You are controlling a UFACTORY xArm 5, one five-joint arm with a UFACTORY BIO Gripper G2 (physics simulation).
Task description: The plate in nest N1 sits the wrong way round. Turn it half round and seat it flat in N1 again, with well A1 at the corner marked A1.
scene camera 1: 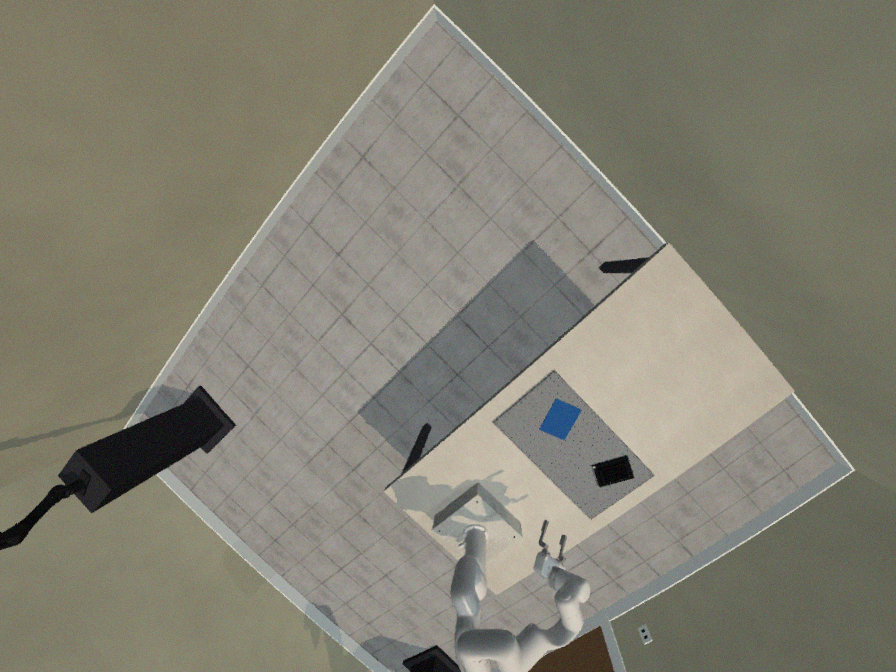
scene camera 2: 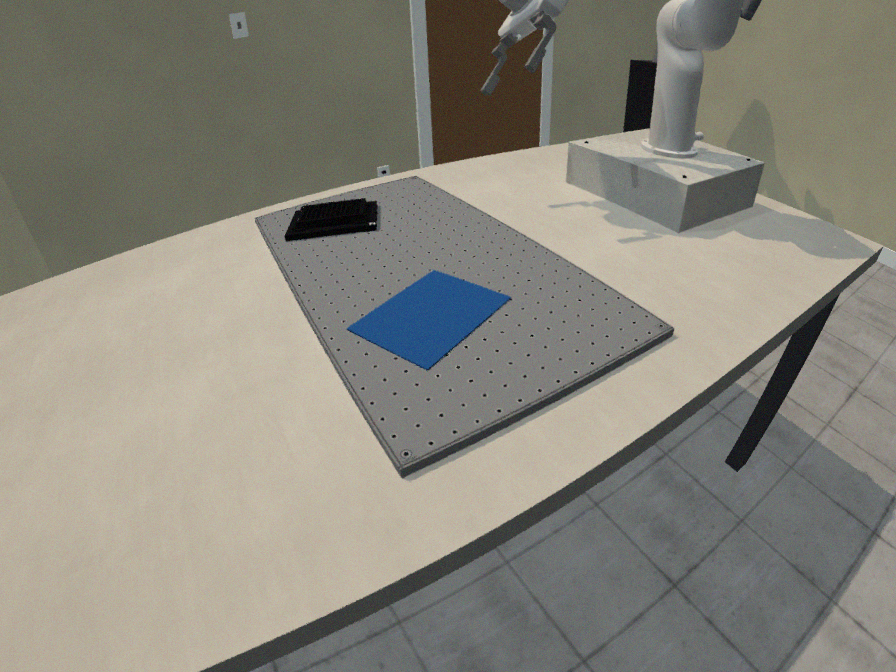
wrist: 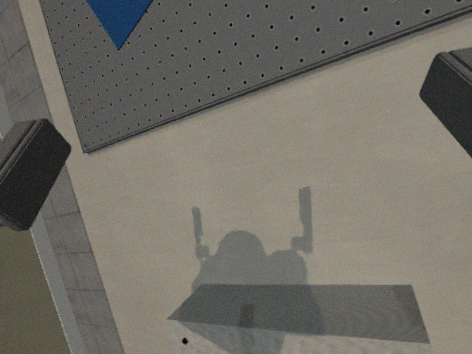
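Note:
A black plate point(scene camera 1: 614, 470) point(scene camera 2: 338, 211) sits in a black nest point(scene camera 2: 325, 232) on the grey perforated board point(scene camera 1: 578, 496) point(scene camera 2: 506, 390) point(wrist: 165, 95). A small light mark shows at one corner of the nest in the second scene view. The well markings and the corner lettering are too small to read, so I cannot tell which way round the plate lies. My gripper point(scene camera 1: 553, 528) point(scene camera 2: 510, 78) point(wrist: 245, 132) is open and empty. It hangs high in the air, apart from the plate and off to the robot base side of the board. The plate does not show in the wrist view.
A flat blue sheet point(scene camera 1: 560, 418) point(scene camera 2: 430, 318) point(wrist: 119, 25) lies on the board beside the nest. The grey block point(scene camera 2: 622, 189) point(wrist: 310, 305) under the arm's base stands on the table point(scene camera 1: 680, 339) point(scene camera 2: 180, 405) point(wrist: 240, 165). The gripper's shadow falls near the block.

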